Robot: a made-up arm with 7 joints. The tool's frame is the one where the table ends. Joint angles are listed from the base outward.
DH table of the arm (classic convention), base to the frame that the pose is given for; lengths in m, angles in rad. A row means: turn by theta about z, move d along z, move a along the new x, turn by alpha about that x. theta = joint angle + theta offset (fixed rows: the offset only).
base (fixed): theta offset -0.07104  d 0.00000  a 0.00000  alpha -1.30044
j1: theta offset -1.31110  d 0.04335  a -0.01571  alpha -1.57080
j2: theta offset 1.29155  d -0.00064  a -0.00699  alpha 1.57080
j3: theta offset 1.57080  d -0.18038  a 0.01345  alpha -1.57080
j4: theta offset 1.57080  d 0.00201  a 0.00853  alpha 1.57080
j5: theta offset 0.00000  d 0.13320  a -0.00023  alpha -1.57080
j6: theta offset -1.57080  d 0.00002  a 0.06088  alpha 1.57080
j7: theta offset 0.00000  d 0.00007  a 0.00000  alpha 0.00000
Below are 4 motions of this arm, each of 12 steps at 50 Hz.
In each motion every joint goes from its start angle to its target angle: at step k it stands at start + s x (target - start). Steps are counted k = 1, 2, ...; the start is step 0. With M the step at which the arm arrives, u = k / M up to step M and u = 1 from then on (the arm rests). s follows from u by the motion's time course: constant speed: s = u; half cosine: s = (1 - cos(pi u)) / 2; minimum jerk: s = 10 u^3 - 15 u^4 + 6 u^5.
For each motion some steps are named. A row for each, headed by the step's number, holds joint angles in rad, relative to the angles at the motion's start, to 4 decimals.
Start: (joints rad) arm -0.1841 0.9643 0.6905 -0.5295 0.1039 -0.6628 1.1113
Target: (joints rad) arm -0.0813 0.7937 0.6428 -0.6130 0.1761 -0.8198 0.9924
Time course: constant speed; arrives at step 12
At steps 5, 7, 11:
5: 0.0428 -0.0711 -0.0199 -0.0348 0.0301 -0.0654 -0.0495
7: 0.0600 -0.0995 -0.0278 -0.0487 0.0421 -0.0916 -0.0694
11: 0.0942 -0.1564 -0.0437 -0.0765 0.0662 -0.1439 -0.1090

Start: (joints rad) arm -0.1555 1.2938 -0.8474 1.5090 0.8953 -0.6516 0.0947
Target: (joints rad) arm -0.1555 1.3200 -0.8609 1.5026 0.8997 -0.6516 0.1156
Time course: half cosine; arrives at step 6
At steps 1, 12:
1: 0.0000 0.0018 -0.0009 -0.0004 0.0003 0.0000 0.0014
12: 0.0000 0.0262 -0.0135 -0.0064 0.0044 0.0000 0.0209

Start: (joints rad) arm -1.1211 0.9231 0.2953 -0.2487 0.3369 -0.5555 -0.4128
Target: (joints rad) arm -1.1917 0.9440 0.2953 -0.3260 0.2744 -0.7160 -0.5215
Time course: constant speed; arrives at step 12
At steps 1, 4, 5, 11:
1: -0.0059 0.0017 0.0000 -0.0064 -0.0052 -0.0134 -0.0091
4: -0.0235 0.0070 0.0000 -0.0258 -0.0208 -0.0535 -0.0362
5: -0.0294 0.0087 0.0000 -0.0322 -0.0260 -0.0669 -0.0453
11: -0.0647 0.0192 0.0000 -0.0709 -0.0573 -0.1471 -0.0996

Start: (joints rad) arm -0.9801 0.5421 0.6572 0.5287 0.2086 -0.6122 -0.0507
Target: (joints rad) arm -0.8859 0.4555 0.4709 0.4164 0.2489 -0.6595 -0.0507
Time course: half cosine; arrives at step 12
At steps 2, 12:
2: 0.0063 -0.0058 -0.0125 -0.0075 0.0027 -0.0032 0.0000
12: 0.0942 -0.0866 -0.1863 -0.1123 0.0403 -0.0473 0.0000

